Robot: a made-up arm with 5 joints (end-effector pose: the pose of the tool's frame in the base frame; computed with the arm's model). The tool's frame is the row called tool. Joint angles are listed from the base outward.
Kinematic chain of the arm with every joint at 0, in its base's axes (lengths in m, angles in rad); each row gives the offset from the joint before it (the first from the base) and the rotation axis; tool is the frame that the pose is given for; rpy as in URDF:
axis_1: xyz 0.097 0 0.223 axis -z
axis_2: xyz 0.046 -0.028 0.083 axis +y
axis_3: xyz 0.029 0 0.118 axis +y
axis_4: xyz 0.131 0 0.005 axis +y
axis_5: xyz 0.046 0.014 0 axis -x
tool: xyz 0 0 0 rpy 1.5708 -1.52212 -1.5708
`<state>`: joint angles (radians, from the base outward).
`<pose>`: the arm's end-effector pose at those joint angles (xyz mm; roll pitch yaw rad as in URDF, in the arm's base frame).
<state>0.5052 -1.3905 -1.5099 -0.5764 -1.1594</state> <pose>-116.9 102.3 367.0 -1.2141 0.3417 -1.9518</pose>
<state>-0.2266 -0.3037 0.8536 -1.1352 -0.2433</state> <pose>286.3 29.3 388.5 2.7319 -0.9244 -2.4167</pose>
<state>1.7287 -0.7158 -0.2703 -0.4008 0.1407</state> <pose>72.6 -64.0 571.3 -3.1245 -0.1831 1.3193</pose>
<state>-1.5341 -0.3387 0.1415 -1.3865 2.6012</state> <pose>116.9 160.4 503.5 3.1344 -0.0107 2.1232</pose>
